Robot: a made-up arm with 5 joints. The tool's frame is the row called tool. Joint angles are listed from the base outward. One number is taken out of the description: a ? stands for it. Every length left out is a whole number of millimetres.
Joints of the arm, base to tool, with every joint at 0 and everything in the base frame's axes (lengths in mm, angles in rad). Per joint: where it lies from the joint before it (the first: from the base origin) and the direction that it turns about. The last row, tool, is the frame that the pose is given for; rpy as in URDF.
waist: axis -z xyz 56 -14 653
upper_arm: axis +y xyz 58 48 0
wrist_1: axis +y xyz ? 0 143
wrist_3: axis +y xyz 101 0 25
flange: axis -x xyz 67 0 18
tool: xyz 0 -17 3 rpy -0.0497 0.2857 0.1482
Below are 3 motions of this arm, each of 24 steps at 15 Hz.
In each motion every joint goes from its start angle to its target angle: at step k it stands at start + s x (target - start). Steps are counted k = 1, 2, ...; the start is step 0. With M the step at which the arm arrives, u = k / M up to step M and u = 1 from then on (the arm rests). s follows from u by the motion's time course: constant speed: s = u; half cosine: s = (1 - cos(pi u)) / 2; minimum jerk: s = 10 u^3 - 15 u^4 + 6 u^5.
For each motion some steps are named. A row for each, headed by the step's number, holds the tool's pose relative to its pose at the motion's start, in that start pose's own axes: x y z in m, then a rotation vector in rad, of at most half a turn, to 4 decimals.
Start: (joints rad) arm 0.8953 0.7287 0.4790 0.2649 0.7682
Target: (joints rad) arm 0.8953 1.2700 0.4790 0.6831 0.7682
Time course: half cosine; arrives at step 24
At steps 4, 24:
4: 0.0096 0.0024 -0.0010 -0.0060 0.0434 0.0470
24: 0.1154 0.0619 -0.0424 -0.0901 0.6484 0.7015

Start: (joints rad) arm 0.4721 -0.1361 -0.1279 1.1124 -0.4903
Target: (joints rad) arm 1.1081 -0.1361 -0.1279 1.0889 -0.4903
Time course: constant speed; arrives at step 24
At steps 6, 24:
6: -0.0082 -0.0310 0.0154 0.1306 -0.0689 -0.0592
24: -0.0482 -0.1276 0.0317 0.5197 -0.2763 -0.2420

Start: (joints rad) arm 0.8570 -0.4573 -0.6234 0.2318 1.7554
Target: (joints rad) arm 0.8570 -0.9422 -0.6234 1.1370 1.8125
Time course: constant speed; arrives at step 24
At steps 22, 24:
22: -0.0801 -0.0201 -0.0303 -0.1667 -0.0891 0.3397
24: -0.0888 -0.0195 -0.0329 -0.1818 -0.0982 0.3704

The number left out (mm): 38
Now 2 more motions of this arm.
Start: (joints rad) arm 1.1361 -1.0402 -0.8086 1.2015 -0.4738
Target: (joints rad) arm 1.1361 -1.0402 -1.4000 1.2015 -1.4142
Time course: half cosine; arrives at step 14
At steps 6, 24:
6: -0.0270 0.0110 0.0003 0.2797 -0.2459 0.2173
24: -0.0685 0.0278 -0.0094 0.6745 -0.5254 0.6905

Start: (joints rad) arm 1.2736 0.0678 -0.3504 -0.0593 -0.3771
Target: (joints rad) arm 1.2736 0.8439 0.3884 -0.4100 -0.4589
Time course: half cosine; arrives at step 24
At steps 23, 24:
23: 0.0128 -0.0832 -0.2796 0.3512 1.0555 -0.3352
24: 0.0121 -0.0834 -0.2806 0.3526 1.0599 -0.3369

